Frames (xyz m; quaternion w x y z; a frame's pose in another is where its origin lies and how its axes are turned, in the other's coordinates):
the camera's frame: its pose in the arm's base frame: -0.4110 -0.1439 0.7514 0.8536 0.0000 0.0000 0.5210
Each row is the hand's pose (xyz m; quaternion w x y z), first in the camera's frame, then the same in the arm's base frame.
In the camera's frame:
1: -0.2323 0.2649 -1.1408 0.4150 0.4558 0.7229 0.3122
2: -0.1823 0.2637 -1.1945 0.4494 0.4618 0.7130 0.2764
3: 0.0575 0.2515 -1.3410 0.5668 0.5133 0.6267 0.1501
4: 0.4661 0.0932 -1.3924 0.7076 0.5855 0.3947 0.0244
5: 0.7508 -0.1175 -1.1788 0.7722 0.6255 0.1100 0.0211
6: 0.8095 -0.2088 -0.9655 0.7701 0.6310 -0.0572 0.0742
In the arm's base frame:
1: -0.7528 -0.2294 -0.3894 0.1916 0.0124 0.8545 0.4827
2: -0.7289 -0.1855 -0.4431 0.2396 0.0227 0.8492 0.4701
3: -0.6084 0.0222 -0.5896 0.4056 0.1116 0.8023 0.4234
4: -0.2808 0.3132 -0.6410 0.5913 0.2941 0.6420 0.3895
5: 0.0367 0.4701 -0.4274 0.6481 0.4766 0.4197 0.4203
6: 0.1448 0.4806 -0.2141 0.6187 0.5684 0.2799 0.4645

